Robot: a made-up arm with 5 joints.
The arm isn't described. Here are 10 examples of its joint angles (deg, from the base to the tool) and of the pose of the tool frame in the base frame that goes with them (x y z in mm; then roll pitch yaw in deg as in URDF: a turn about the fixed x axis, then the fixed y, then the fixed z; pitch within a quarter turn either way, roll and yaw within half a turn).
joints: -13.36 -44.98 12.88 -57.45 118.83
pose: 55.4 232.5 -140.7 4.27 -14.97 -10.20
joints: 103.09 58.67 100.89 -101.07 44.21
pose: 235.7 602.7 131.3 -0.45 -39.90 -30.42
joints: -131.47 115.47 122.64 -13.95 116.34
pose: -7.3 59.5 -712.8 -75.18 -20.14 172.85
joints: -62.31 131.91 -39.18 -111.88 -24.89
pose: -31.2 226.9 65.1 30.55 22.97 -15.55
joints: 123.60 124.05 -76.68 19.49 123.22
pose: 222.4 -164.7 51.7 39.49 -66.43 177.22
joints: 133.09 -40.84 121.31 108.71 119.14
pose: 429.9 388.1 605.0 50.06 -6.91 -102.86
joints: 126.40 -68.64 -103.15 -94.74 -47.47
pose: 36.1 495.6 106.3 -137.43 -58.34 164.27
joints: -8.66 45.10 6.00 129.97 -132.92
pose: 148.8 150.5 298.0 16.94 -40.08 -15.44
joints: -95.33 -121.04 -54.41 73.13 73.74
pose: 32.0 -98.0 327.6 134.62 43.68 -5.71
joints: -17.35 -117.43 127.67 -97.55 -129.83
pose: -175.9 -479.4 -431.6 -83.95 30.95 57.36
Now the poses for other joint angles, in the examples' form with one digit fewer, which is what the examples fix.
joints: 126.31 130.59 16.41 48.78 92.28
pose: -293 329 -286 -100.8 -23.6 -89.5
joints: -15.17 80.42 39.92 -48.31 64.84
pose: 218 40 437 90.4 -35.8 -101.2
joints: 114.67 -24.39 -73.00 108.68 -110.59
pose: -245 143 51 -133.4 53.7 -64.8
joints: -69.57 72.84 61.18 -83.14 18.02
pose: 72 -422 303 126.8 21.8 -3.7
